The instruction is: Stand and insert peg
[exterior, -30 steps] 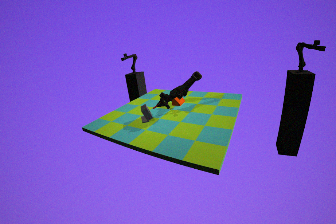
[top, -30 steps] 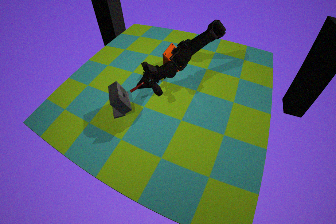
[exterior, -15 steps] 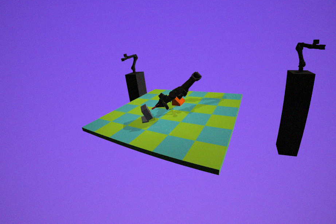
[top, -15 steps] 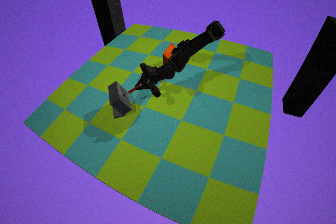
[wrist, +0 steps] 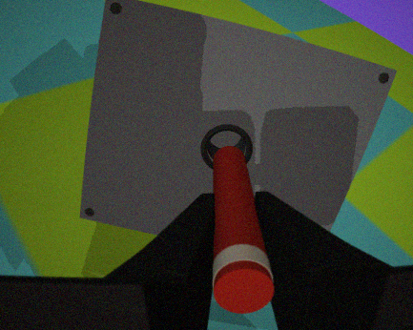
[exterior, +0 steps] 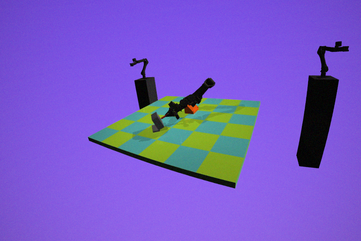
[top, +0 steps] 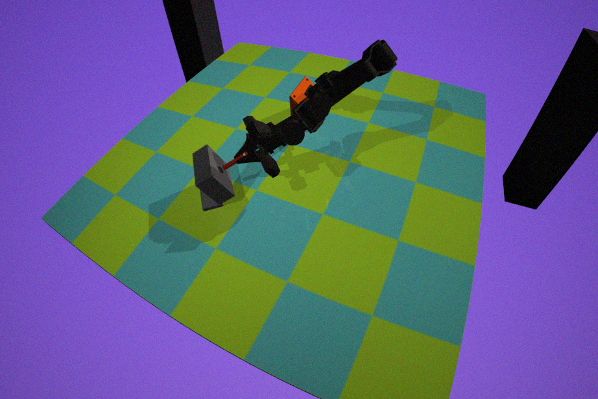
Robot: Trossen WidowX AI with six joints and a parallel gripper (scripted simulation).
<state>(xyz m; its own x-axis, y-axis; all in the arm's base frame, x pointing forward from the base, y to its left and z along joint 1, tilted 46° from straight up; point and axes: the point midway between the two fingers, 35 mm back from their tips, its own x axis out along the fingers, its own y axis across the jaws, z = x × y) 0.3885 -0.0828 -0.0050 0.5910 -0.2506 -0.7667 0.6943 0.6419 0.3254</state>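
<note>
Right now the peg is 1 cm to the left of my gripper tip and 1 cm behind it. The rest, counted from my gripper tip: grey foot 10 cm below, 8 cm to the right, 6 cm ahead; then grey sloped panel 6 cm to the right, 5 cm ahead, 3 cm below.
</note>
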